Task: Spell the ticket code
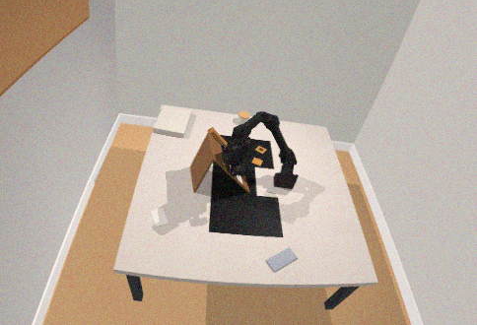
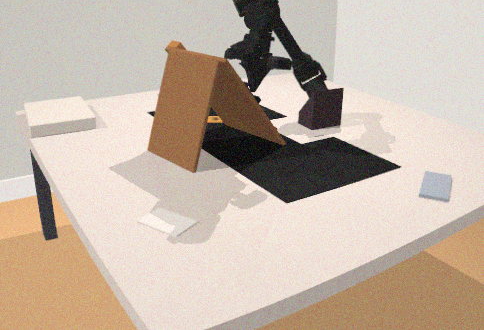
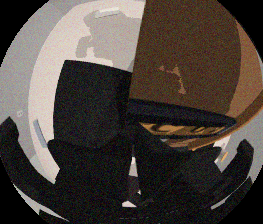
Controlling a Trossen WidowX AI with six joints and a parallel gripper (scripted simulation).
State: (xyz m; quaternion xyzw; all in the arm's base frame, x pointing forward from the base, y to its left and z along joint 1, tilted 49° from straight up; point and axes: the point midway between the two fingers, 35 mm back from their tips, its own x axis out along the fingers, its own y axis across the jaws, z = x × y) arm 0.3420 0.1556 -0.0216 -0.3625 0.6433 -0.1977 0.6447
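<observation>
My gripper tip is 30 mm to the left of the letter tile marked c and 10 mm short of it. From my gripper tip the other things lie so: black mat: 170 mm below, 140 mm behind, 120 mm to the right; white ticket: 80 mm below, 60 mm to the right, 50 mm behind; white card: 340 mm ahead, 220 mm to the left, 170 mm below.
</observation>
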